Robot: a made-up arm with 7 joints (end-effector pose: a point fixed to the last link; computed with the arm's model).
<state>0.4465 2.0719 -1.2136 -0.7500 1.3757 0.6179 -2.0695</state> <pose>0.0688 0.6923 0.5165 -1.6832 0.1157 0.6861</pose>
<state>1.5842 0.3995 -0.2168 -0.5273 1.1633 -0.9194 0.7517</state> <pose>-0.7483 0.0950 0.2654 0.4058 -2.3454 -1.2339</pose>
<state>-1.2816 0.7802 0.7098 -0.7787 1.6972 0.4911 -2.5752</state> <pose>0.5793 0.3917 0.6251 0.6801 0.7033 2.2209</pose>
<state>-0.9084 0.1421 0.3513 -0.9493 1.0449 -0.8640 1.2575</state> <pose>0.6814 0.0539 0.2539 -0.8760 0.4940 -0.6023</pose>
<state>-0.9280 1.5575 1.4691 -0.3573 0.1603 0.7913 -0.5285</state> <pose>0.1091 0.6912 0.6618 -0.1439 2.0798 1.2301</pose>
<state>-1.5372 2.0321 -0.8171 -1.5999 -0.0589 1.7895 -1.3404</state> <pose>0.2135 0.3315 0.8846 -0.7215 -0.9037 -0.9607</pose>
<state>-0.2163 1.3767 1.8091 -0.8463 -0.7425 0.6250 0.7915</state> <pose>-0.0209 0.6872 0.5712 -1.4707 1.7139 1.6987</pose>
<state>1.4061 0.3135 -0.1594 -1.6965 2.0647 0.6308 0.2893</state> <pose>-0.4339 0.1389 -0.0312 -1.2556 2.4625 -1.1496</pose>
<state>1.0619 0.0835 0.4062 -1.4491 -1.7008 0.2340 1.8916</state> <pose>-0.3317 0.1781 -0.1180 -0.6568 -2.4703 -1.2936</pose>
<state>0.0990 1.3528 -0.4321 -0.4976 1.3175 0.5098 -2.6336</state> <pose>0.1394 0.6851 0.2180 -2.2949 0.0963 -0.2204</pose>
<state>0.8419 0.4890 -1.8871 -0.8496 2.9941 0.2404 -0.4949</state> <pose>-0.5724 0.0216 -0.0844 -0.0016 -1.9081 1.0245</pose>
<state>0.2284 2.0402 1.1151 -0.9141 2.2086 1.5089 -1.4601</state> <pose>0.1694 0.4539 0.9355 2.0466 0.7402 1.3962</pose>
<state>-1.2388 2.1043 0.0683 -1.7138 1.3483 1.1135 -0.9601</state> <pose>-0.0114 0.1974 0.9811 1.4854 0.6204 2.6356</pose>
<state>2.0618 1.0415 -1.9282 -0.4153 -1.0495 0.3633 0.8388</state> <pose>-0.6125 0.1916 0.8867 -1.8632 0.3555 2.1875</pose>
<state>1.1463 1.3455 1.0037 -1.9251 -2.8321 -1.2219 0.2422</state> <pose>0.0697 0.5113 0.4516 -1.5753 1.1347 0.3333</pose>
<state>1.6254 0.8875 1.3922 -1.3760 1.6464 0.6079 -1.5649</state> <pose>-0.3232 0.5314 0.5975 -1.4169 -1.5097 -1.2448</pose>
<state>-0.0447 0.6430 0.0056 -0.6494 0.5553 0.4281 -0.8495</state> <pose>0.2850 0.4168 -0.1039 -1.9873 -1.8956 -0.8597</pose>
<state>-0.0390 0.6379 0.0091 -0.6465 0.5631 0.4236 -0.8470</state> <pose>0.2805 0.4158 -0.1075 -1.9787 -1.9146 -0.8527</pose>
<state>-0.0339 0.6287 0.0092 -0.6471 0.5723 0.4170 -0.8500</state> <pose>0.2772 0.4115 -0.1127 -1.9817 -1.9283 -0.8484</pose>
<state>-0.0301 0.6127 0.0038 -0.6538 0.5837 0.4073 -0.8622</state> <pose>0.2763 0.4016 -0.1201 -2.0043 -1.9335 -0.8489</pose>
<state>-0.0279 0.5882 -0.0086 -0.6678 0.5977 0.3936 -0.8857</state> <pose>0.2781 0.3846 -0.1303 -2.0511 -1.9281 -0.8558</pose>
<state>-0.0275 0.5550 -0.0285 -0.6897 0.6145 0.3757 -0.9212</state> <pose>0.2829 0.3598 -0.1426 -2.1229 -1.9109 -0.8711</pose>
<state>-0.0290 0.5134 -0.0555 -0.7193 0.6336 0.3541 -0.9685</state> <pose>0.2904 0.3270 -0.1560 -2.2179 -1.8810 -0.8966</pose>
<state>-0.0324 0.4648 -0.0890 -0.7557 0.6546 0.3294 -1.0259</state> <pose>0.3002 0.2868 -0.1690 -2.3315 -1.8384 -0.9344</pose>
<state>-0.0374 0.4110 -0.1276 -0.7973 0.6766 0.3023 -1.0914</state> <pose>0.3113 0.2404 -0.1801 2.3791 1.7268 0.9548</pose>
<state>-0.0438 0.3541 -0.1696 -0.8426 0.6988 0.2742 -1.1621</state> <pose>0.3229 0.1896 -0.1878 2.3701 1.5740 0.9641</pose>
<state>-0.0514 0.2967 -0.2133 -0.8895 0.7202 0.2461 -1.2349</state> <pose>0.3343 0.1369 -0.1912 2.3471 1.4222 0.9798</pose>
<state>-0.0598 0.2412 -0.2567 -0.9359 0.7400 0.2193 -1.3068</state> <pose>0.3446 0.0848 -0.1902 2.3122 1.2787 1.0005</pose>
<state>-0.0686 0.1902 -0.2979 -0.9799 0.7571 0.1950 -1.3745</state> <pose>0.3534 0.0360 -0.1852 2.2695 1.1489 1.0248</pose>
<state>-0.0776 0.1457 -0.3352 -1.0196 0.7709 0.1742 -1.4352</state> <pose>0.3606 -0.0070 -0.1774 2.2241 1.0364 1.0504</pose>
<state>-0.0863 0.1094 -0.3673 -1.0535 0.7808 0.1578 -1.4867</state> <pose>0.3663 -0.0428 -0.1683 2.1818 0.9424 1.0751</pose>
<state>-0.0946 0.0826 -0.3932 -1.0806 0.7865 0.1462 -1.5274</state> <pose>0.3708 -0.0700 -0.1594 2.1471 0.8667 1.0977</pose>
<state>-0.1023 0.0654 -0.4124 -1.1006 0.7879 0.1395 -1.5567</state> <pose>0.3745 -0.0887 -0.1517 2.1228 0.8081 1.1171</pose>
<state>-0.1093 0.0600 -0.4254 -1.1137 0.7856 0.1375 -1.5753</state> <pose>0.3779 -0.0978 -0.1460 2.1125 0.7632 1.1346</pose>
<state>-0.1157 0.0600 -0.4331 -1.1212 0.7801 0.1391 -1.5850</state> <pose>0.3810 -0.1016 -0.1420 2.1108 0.7306 1.1477</pose>
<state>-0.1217 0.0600 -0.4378 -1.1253 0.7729 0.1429 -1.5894</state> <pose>0.3839 -0.1043 -0.1389 2.1121 0.7061 1.1558</pose>
